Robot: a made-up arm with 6 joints. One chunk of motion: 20 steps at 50 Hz.
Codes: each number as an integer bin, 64 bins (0 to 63) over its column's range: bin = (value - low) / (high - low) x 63, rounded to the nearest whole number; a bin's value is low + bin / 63 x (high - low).
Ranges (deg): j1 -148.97..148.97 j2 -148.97..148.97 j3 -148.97..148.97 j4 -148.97..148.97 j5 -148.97..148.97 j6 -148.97..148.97
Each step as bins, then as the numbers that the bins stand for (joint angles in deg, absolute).
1 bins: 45 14 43 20 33 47
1 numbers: 63.84 -82.76 54.39 -54.39 7.09 73.30
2 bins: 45 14 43 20 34 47
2 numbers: 63.84 -82.76 54.39 -54.39 11.82 73.30
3 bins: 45 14 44 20 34 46
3 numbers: 63.84 -82.76 59.12 -54.39 11.82 68.57
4 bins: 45 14 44 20 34 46
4 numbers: 63.84 -82.76 59.12 -54.39 11.82 68.57
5 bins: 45 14 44 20 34 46
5 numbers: 63.84 -82.76 59.12 -54.39 11.82 68.57
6 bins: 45 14 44 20 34 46
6 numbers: 63.84 -82.76 59.12 -54.39 11.82 68.57
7 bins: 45 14 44 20 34 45
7 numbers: 63.84 -82.76 59.12 -54.39 11.82 63.84
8 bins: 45 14 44 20 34 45
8 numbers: 63.84 -82.76 59.12 -54.39 11.82 63.84
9 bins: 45 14 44 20 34 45
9 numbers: 63.84 -82.76 59.12 -54.39 11.82 63.84
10 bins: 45 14 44 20 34 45
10 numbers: 63.84 -82.76 59.12 -54.39 11.82 63.84
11 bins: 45 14 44 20 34 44
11 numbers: 63.84 -82.76 59.12 -54.39 11.82 59.12
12 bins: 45 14 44 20 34 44
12 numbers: 63.84 -82.76 59.12 -54.39 11.82 59.12
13 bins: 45 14 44 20 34 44
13 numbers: 63.84 -82.76 59.12 -54.39 11.82 59.12
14 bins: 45 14 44 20 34 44
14 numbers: 63.84 -82.76 59.12 -54.39 11.82 59.12
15 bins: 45 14 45 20 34 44
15 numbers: 63.84 -82.76 63.84 -54.39 11.82 59.12
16 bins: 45 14 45 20 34 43
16 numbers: 63.84 -82.76 63.84 -54.39 11.82 54.39
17 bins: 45 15 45 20 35 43
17 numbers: 63.84 -78.03 63.84 -54.39 16.55 54.39
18 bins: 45 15 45 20 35 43
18 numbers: 63.84 -78.03 63.84 -54.39 16.55 54.39
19 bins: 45 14 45 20 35 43
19 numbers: 63.84 -82.76 63.84 -54.39 16.55 54.39
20 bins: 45 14 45 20 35 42
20 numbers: 63.84 -82.76 63.84 -54.39 16.55 49.66
